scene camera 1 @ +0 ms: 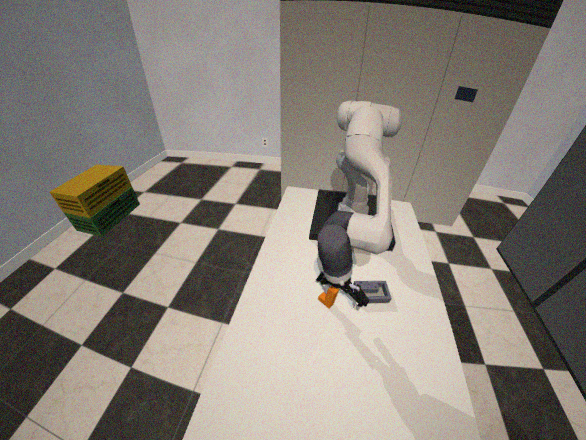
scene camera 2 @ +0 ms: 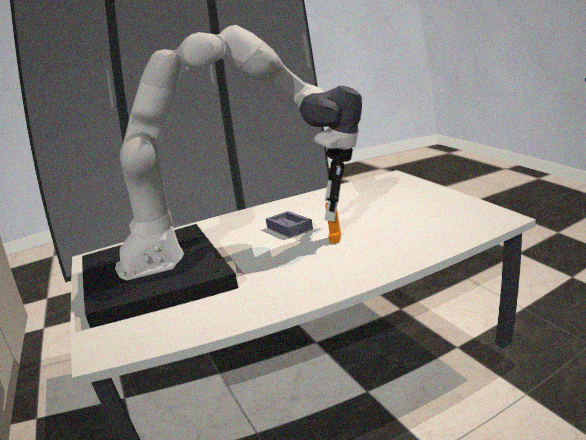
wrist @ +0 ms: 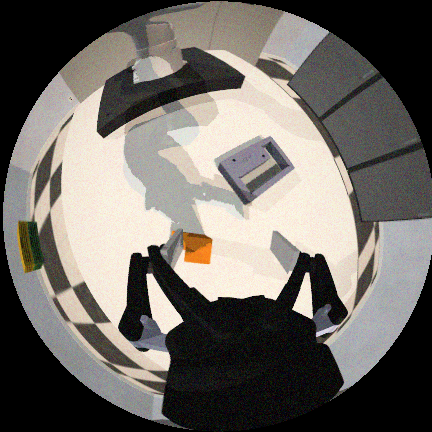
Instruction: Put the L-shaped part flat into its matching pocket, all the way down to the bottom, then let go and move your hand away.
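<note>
The orange L-shaped part (scene camera 1: 330, 297) (scene camera 2: 334, 231) (wrist: 198, 252) stands on its end on the table, long arm up; whether it leans a little is hard to tell. My gripper (scene camera 1: 341, 295) (scene camera 2: 330, 215) (wrist: 227, 239) is open, low over the table, with its fingertips around the part's upper portion. In the wrist view the part is close beside the left finger, which hides some of it, and a wide gap separates it from the right finger. The grey-purple pocket block (scene camera 1: 387, 295) (scene camera 2: 299, 230) (wrist: 245, 159) lies beside the gripper, with its recess open upward and without the part.
The white table (scene camera 1: 310, 380) (scene camera 2: 425, 225) (wrist: 100, 190) carries the black base plate (scene camera 2: 200, 280) (wrist: 220, 75) of the arm. Dark cabinets (scene camera 2: 165, 165) (wrist: 385, 185) stand beyond one side. A yellow and green crate stack (scene camera 1: 100, 197) (wrist: 30, 246) is on the floor, away from the table.
</note>
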